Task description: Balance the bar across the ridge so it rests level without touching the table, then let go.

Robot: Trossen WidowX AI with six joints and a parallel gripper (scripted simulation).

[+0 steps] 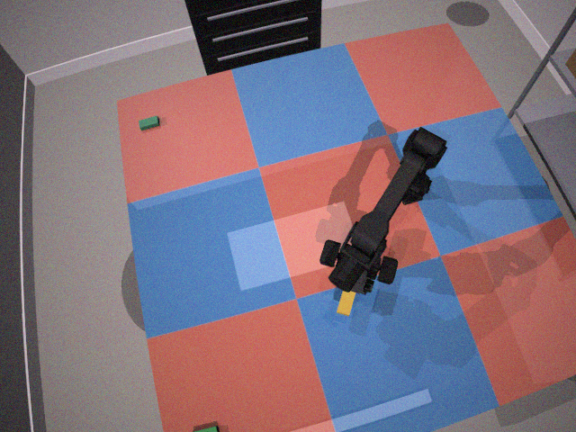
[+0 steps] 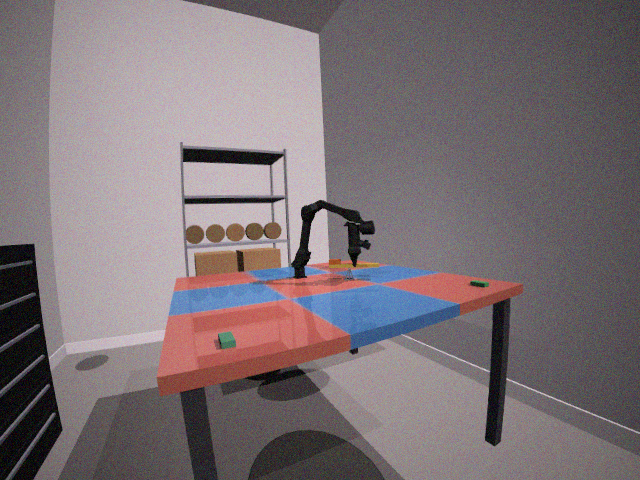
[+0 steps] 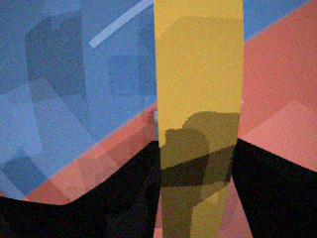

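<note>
My gripper tip is 40 mm above the grey wedge, 30 mm to the left of it and 20 mm past it. The rest, counted from my gripper tip: green block (700 mm to the right, 490 mm ahead, 60 mm below).
</note>
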